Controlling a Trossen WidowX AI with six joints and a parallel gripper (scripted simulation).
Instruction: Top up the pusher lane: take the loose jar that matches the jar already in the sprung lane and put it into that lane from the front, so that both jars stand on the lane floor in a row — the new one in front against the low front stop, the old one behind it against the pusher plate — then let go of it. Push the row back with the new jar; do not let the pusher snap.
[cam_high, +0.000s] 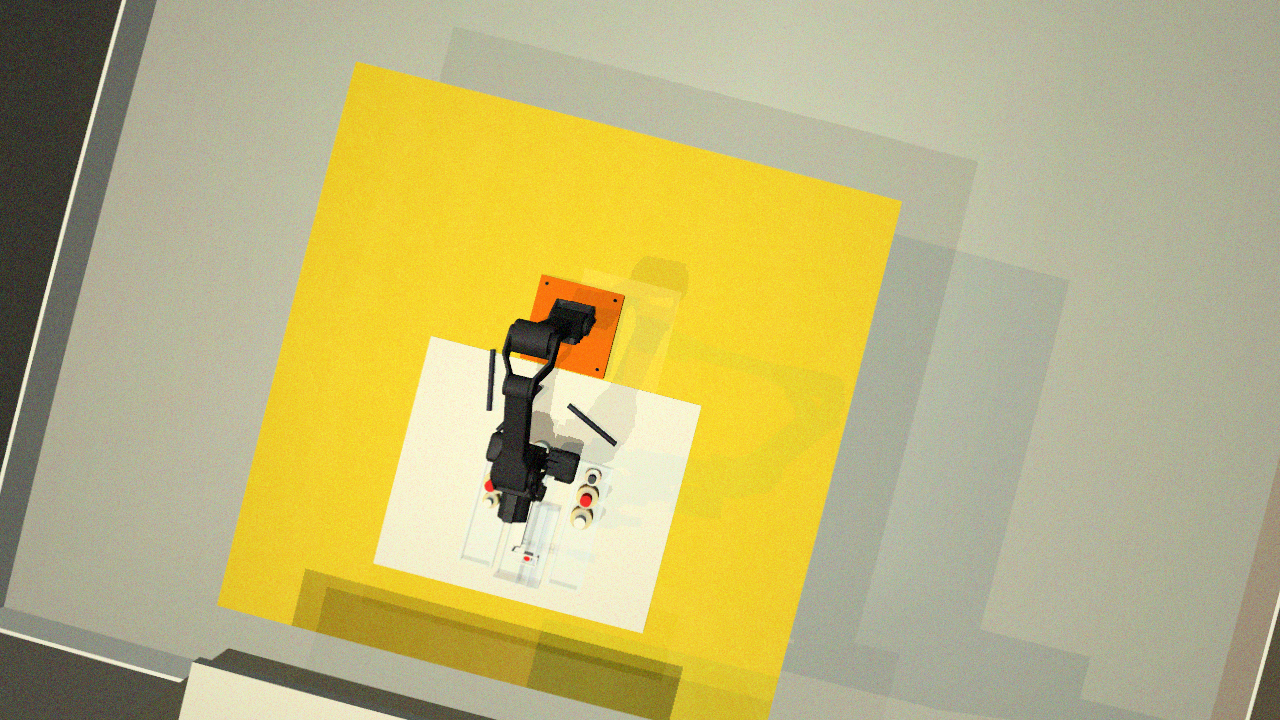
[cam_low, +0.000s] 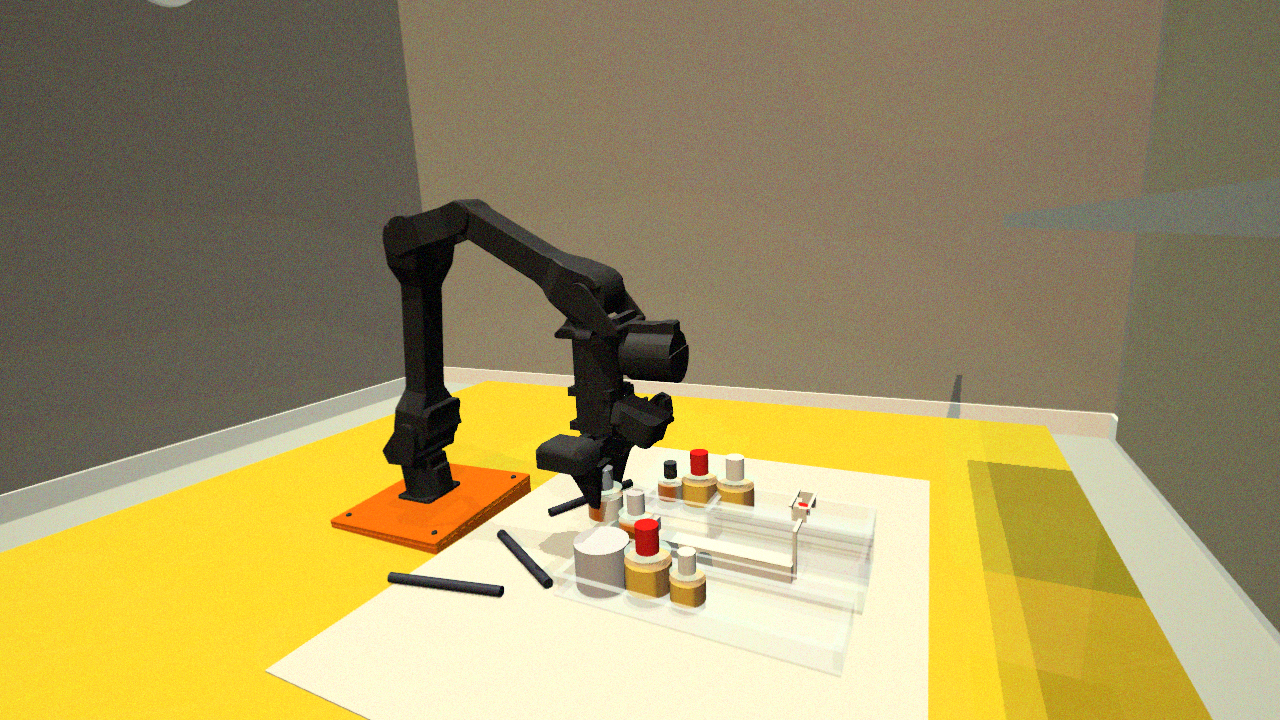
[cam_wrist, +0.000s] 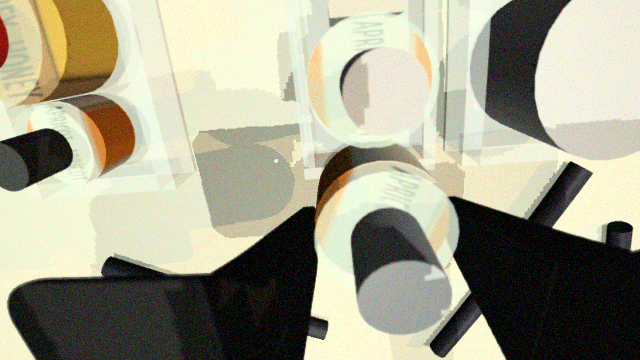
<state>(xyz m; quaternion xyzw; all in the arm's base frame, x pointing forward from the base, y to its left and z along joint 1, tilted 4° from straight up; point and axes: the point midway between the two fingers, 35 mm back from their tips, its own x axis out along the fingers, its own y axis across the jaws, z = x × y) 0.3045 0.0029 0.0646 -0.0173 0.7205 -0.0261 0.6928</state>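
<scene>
Right now my gripper tip is 40 mm short of the grey cylinder, 80 mm to the left of it and 30 mm above it. Also, from my gripper tip: pusher plate: 150 mm ahead, 30 mm to the left, 10 mm below; then sprung lane: 180 mm ahead, 20 mm to the left, 40 mm below.
</scene>
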